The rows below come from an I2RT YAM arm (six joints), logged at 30 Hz.
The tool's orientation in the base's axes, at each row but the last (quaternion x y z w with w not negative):
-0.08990, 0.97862, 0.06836, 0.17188
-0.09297, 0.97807, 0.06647, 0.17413
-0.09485, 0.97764, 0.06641, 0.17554
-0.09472, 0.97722, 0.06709, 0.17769
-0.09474, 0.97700, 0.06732, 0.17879
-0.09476, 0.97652, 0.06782, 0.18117
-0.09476, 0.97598, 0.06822, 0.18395
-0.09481, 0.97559, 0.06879, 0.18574
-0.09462, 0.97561, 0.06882, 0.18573
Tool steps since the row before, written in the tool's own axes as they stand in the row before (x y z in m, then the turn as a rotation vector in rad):
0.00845, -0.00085, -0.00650, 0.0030, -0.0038, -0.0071
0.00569, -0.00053, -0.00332, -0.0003, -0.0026, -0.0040
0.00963, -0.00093, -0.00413, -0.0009, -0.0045, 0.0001
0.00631, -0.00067, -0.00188, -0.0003, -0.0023, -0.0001
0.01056, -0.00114, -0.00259, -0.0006, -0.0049, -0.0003
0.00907, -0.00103, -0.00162, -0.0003, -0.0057, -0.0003
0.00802, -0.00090, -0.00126, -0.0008, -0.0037, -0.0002
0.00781, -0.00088, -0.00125, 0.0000, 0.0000, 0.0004
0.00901, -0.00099, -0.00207, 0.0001, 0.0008, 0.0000
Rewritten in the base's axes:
-0.00975, -0.00319, 0.00302, -0.0043, -0.0053, 0.0052
-0.00623, -0.00196, 0.00103, -0.0005, -0.0031, 0.0036
-0.01003, -0.00314, 0.00032, 0.0018, -0.0042, -0.0002
-0.00629, -0.00198, -0.00059, 0.0007, -0.0022, 0.0000
-0.01033, -0.00324, -0.00153, 0.0015, -0.0047, 0.0000
-0.00865, -0.00273, -0.00193, 0.0014, -0.0055, -0.0002
-0.00758, -0.00237, -0.00191, 0.0014, -0.0035, 0.0001
-0.00738, -0.00231, -0.00187, 0.0001, 0.0001, -0.0004
-0.00874, -0.00275, -0.00157, -0.0003, 0.0008, 0.0000

